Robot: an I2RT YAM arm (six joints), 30 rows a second.
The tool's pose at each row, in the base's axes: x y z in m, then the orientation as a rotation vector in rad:
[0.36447 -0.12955 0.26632 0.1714 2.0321 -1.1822]
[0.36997 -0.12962 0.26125 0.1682 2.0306 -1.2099]
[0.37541 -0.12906 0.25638 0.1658 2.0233 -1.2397]
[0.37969 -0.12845 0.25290 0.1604 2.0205 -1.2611]
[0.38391 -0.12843 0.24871 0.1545 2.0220 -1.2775]
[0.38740 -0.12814 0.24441 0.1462 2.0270 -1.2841]
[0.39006 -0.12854 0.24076 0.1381 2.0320 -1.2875]
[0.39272 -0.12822 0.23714 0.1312 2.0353 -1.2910]
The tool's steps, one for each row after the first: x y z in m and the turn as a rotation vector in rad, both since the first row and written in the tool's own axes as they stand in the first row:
[-0.00042 0.00598 0.00447 0.0175 0.0045 -0.0146]
[-0.00109 0.01215 0.00836 0.0384 0.0053 -0.0277]
[-0.00190 0.01686 0.01119 0.0514 0.0066 -0.0403]
[-0.00204 0.02170 0.01464 0.0597 0.0099 -0.0522]
[-0.00166 0.02642 0.01752 0.0598 0.0125 -0.0620]
[-0.00097 0.02993 0.02030 0.0579 0.0143 -0.0702]
[-0.00048 0.03383 0.02251 0.0570 0.0152 -0.0772]

